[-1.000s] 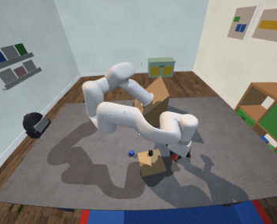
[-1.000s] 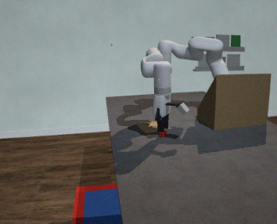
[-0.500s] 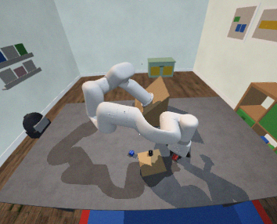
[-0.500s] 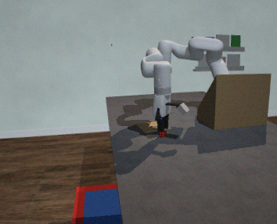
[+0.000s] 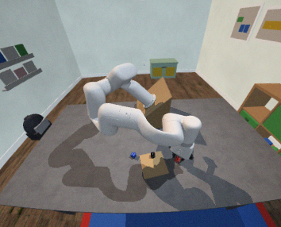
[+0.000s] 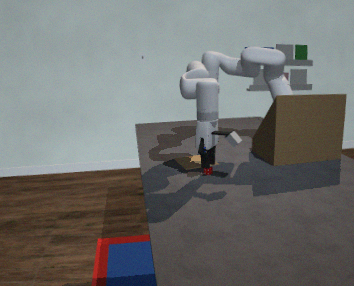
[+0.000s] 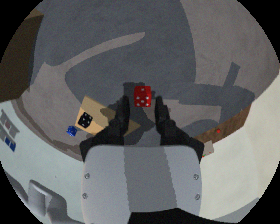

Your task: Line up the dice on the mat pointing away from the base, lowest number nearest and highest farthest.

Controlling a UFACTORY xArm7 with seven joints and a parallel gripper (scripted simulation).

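Right now my hand is 40 mm above the red die. Also, from my hand: tan mat: 140 mm to the right, 50 mm below, 10 mm ahead; then black die: 140 mm to the right, 40 mm behind, 30 mm below; then blue die: 260 mm to the right, 60 mm behind, 40 mm below.
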